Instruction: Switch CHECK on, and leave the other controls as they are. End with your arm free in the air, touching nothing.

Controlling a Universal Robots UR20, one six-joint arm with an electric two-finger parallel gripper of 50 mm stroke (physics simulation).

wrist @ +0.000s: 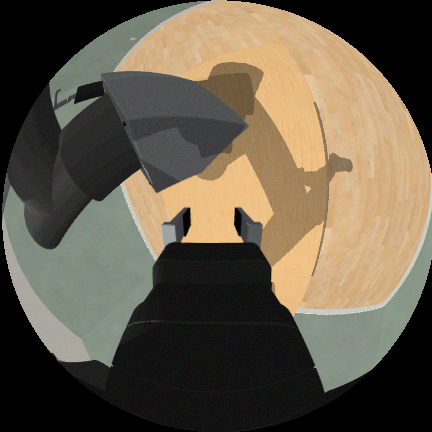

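Seen in the pictures: gripper, fingertip midpoint: [211, 215]; arm's base, link origin: [120, 129].
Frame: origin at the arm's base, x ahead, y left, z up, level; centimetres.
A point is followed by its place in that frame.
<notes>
My gripper [211, 215] {x 20.4, y 24.0, z 3.2 cm} is open, with its two fingers apart and no object between them. It is in the air above the pale wooden table top [292, 100] {x -0.7, y 35.4, z -31.8 cm}. The CHECK control and the other controls do not show in the wrist view, so their settings cannot be read. The black gripper body hides the lower middle of the view. A small dark sliver [273, 287] {x 81.8, y 23.1, z -31.1 cm} shows at the right edge of the gripper body; I cannot tell what it is.
A large dark grey block [175, 105] {x 3.4, y 17.4, z -2.6 cm} is at the upper left, with black arm links [95, 150] {x 5.9, y 8.1, z 9.4 cm} beside it. The arm's shadow lies across the table top and onto the wooden floor [375, 150] at the right. Green surface [100, 270] shows at the lower left.
</notes>
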